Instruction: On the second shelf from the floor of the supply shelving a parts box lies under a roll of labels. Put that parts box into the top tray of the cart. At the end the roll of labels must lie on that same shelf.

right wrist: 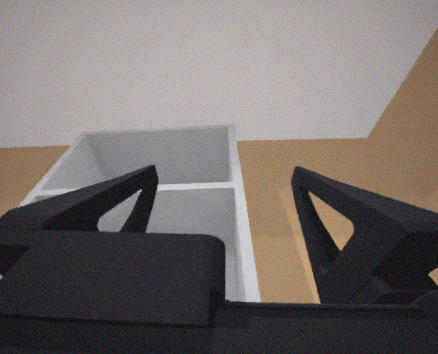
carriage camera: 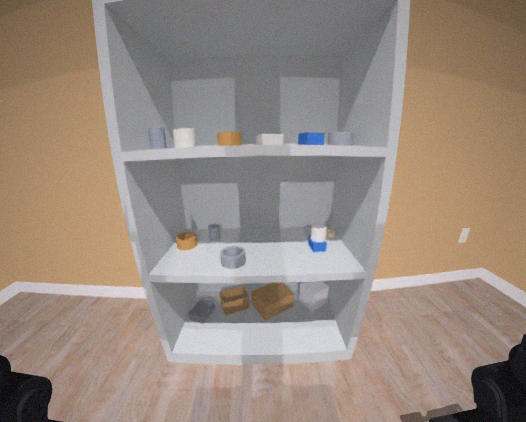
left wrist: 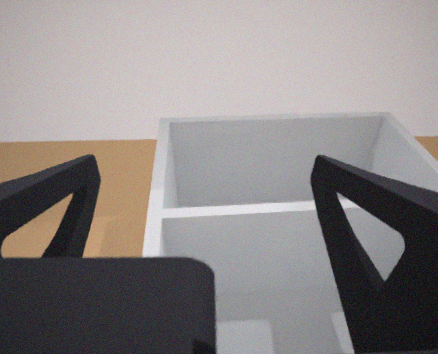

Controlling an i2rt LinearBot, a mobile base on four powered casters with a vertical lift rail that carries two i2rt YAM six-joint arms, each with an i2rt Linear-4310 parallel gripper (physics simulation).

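Places are measured from the left arm's base along level axes (x ahead, y left, z up), in millimetres.
Pixels of known places: left gripper, fingertip midpoint: point(left wrist: 207, 167); right gripper, fingertip midpoint: point(right wrist: 224, 173).
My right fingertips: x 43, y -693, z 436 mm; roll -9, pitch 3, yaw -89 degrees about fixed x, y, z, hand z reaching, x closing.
For each thing: its top centre in the pictures, then the offset to it from my right fingertips.
- small blue parts box, top centre: point(carriage camera: 317, 239) 700 mm ahead, 91 mm left, 440 mm down
- orange ring, top centre: point(carriage camera: 185, 236) 735 mm ahead, 710 mm left, 430 mm down
- grey ring, top centre: point(carriage camera: 232, 251) 587 mm ahead, 466 mm left, 432 mm down
- grey-blue cylinder, top centre: point(carriage camera: 213, 225) 811 mm ahead, 589 mm left, 410 mm down
- small yellowish thing, top centre: point(carriage camera: 330, 231) 819 mm ahead, 11 mm right, 455 mm down
The supply shelving point(carriage camera: 258, 276) point(left wrist: 240, 209) point(right wrist: 240, 220) stands ahead. On its second shelf from the floor, toward the right of the carriage view, a white roll of labels point(carriage camera: 318, 233) sits upright on a small blue parts box point(carriage camera: 318, 244). My left gripper point(left wrist: 207, 167) is open and empty, in the air away from the shelving. My right gripper point(right wrist: 224, 173) is open and empty, also in the air away from the shelving. The cart and its top tray do not show in these views.
The same shelf holds an orange ring point(carriage camera: 186, 241), a grey ring point(carriage camera: 233, 257), a grey-blue cylinder point(carriage camera: 214, 232) and a small yellowish thing point(carriage camera: 331, 233) behind the parts box. Several items stand on the shelf above. Brown boxes point(carriage camera: 272, 300) point(carriage camera: 234, 300) show below. Black arm parts fill the lower corners.
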